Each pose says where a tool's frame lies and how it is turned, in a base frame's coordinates. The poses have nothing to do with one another.
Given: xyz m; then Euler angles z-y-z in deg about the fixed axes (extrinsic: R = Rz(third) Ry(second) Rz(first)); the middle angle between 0 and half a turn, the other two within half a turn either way.
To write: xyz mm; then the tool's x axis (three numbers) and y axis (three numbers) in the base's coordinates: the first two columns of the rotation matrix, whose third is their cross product. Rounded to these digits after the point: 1 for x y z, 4 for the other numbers.
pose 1, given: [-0.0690 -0.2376 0.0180 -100.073 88.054 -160.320]
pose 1, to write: [-69.0 -237.6 18.0 -0.3260 0.9291 0.1748 -0.0904 0.1534 -0.9840]
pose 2, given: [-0.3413 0.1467 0.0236 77.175 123.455 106.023]
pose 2, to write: [-341.3 146.7 23.6 -0.9034 -0.3868 -0.1852 -0.3617 0.4554 0.8135]
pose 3, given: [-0.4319 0.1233 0.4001 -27.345 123.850 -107.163]
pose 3, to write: [-431.9 123.3 400.1 -0.2929 0.6083 -0.7377 0.9242 -0.0176 -0.3815]
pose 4, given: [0.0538 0.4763 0.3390 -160.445 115.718 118.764]
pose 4, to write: [53.8 476.3 339.0 0.0966 0.5195 0.8490 0.8959 0.3261 -0.3016]
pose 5, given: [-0.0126 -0.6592 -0.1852 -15.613 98.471 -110.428]
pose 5, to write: [-12.6 -659.2 -185.2 -0.2027 0.2269 -0.9526 0.9164 -0.2990 -0.2662]
